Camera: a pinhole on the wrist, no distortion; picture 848 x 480 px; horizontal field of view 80.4 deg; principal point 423.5 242.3 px. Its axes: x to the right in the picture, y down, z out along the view. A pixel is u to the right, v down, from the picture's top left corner.
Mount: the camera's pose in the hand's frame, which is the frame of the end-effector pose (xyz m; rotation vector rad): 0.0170 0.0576 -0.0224 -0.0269 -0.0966 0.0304
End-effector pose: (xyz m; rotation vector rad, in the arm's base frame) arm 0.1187 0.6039 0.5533 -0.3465 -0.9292 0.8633
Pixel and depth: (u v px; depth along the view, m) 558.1 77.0 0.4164
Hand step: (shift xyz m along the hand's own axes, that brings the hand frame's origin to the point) 0.0918 -0.0654 0.4065
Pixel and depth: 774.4 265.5 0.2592
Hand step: 0.1719 0.0819 0.2526
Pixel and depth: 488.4 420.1 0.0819
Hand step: 0.0188 0.0890 0.0593
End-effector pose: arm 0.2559 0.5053 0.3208 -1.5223 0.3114 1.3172
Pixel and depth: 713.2 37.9 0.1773
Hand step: 0.1038 -0.0068 0.1659
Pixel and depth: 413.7 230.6 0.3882
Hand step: -0.0279 0.0582 0.3634
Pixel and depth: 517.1 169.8 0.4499
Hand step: 0.0588 0.0067 0.4351
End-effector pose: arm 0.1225 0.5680 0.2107 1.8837 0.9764 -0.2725
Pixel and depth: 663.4 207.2 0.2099
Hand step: 0.0969 0.0514 0.1965
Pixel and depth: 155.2 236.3 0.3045
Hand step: -0.1744 0.0565 0.2650
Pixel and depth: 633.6 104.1 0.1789
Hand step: 0.0756 0.0153 0.1642
